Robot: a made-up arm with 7 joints.
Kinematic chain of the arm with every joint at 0, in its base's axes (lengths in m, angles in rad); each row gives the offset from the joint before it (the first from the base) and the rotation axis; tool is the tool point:
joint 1: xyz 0 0 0.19 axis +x
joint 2: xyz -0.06 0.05 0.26 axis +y
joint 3: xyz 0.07 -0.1 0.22 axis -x
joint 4: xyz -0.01 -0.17 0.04 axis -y
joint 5: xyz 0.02 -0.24 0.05 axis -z
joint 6: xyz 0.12 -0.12 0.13 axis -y
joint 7: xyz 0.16 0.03 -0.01 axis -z
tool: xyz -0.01 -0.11 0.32
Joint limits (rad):
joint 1: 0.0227..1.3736
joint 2: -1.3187..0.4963
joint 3: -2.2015..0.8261
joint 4: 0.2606..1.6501
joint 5: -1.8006..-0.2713
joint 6: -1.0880..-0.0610
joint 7: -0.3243..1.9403
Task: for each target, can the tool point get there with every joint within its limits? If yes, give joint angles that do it. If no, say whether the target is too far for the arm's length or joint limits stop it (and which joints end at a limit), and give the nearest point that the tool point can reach.
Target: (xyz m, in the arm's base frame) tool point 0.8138 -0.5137 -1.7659
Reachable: no: too far | nearest point 0.3317 -0.4896 -0.5682 | short by 1.291 m
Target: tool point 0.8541 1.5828 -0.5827
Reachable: no: too far | nearest point 0.2119 0.2779 -0.0731 | short by 1.541 m
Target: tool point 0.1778 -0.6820 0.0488
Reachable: yes | joints 1.0651 -0.0119 -1.3842 0.4760 -1.2985 -1.0012 0.2299
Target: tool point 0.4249 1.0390 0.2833
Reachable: no: joint limits stop it (at a limit: joint 1, joint 2, joint 3, joint 4, joint 5, joint 6, joint 7) | nearest point 0.2422 0.2954 0.0898 | short by 0.790 m
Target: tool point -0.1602 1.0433 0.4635
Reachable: no: joint limits stop it (at a limit: joint 1, joint 3, joint 4, joint 5, joint 6) | nearest point -0.1080 0.3244 0.1328 | short by 0.793 m
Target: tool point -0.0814 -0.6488 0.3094
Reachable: yes | joints 0.4822 -0.6028 -1.7194 0.7623 -1.3672 -0.7039 -0.0959
